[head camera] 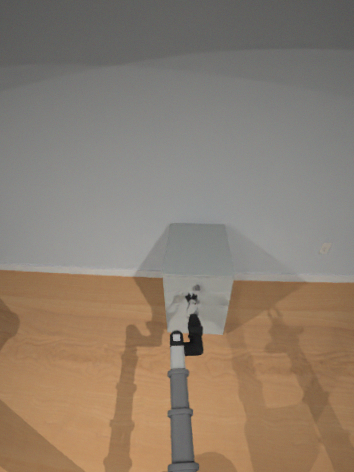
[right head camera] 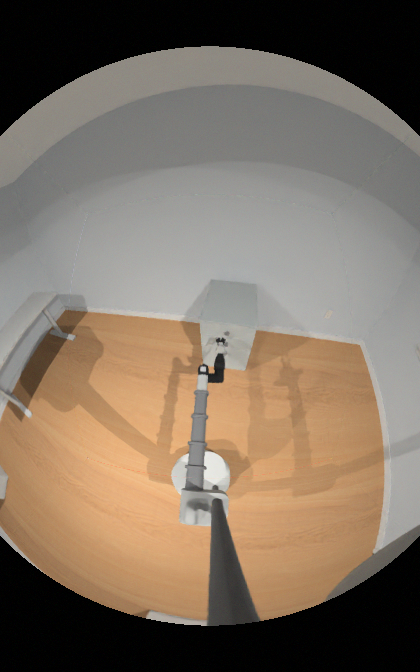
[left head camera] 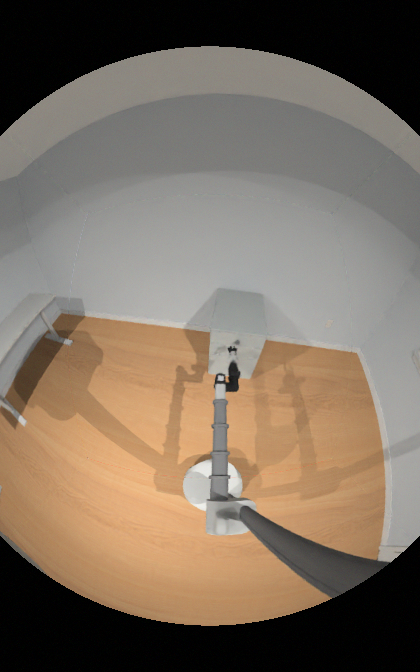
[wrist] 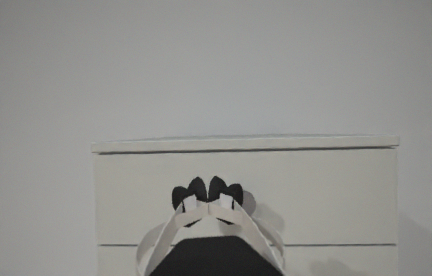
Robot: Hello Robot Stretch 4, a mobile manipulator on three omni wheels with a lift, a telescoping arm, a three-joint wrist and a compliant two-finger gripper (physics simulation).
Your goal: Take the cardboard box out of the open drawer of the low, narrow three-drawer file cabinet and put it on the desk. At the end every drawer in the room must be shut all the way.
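Note:
A pale grey cabinet (head camera: 197,250) (left head camera: 239,310) (right head camera: 230,302) (wrist: 325,195) stands against the wall. In the wrist view its top drawer front and part of the one below look flush; its full drawer count is unclear. My gripper (head camera: 191,297) (left head camera: 232,348) (right head camera: 220,341) (wrist: 207,192) is shut with its fingertips together and empty, in front of the top drawer. A round grey knob (head camera: 196,287) (wrist: 249,202) shows just right of the fingers, partly hidden by them. A white desk (left head camera: 22,320) (right head camera: 25,320) stands at the left. The cardboard box and an open drawer do not show.
The telescoping arm (head camera: 179,390) (left head camera: 220,440) (right head camera: 198,430) reaches from my white round base (left head camera: 196,487) (right head camera: 217,472) toward the cabinet. A wall outlet (head camera: 325,248) is right of the cabinet. In the right head view, parts of pale furniture (right head camera: 175,618) show at the bottom edge.

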